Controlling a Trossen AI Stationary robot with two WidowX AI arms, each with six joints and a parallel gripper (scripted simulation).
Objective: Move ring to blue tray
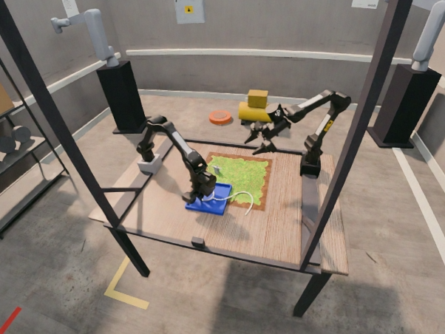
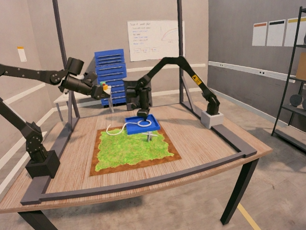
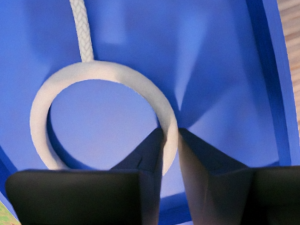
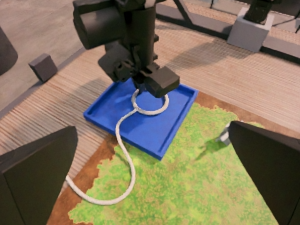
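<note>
The white ring lies 3 cm below my left hand, 3 cm ahead of it and 2 cm to the right of it. From my left hand the other things lie so: grey stake: 21 cm ahead, 6 cm to the right, 2 cm below; then blue tray: 4 cm to the right, 4 cm below, 2 cm ahead; then green mat: 18 cm ahead, 15 cm to the right, 6 cm below.
</note>
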